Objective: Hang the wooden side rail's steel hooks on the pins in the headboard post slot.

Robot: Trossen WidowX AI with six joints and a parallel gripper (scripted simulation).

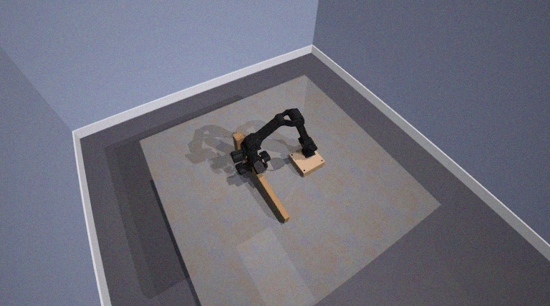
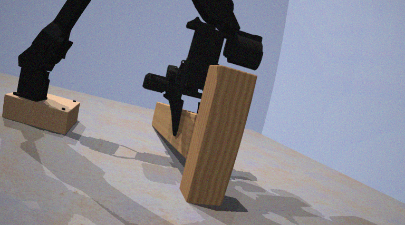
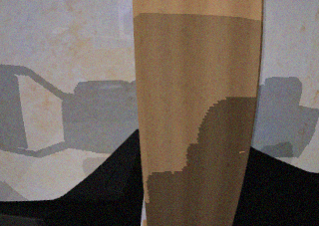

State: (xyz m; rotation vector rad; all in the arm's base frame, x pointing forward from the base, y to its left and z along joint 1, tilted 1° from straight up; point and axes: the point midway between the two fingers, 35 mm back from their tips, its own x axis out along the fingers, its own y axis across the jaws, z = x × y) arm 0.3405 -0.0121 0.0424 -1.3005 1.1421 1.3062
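The headboard post is 16 cm to the right of my gripper tip, 4 cm above it and 2 cm ahead of it.
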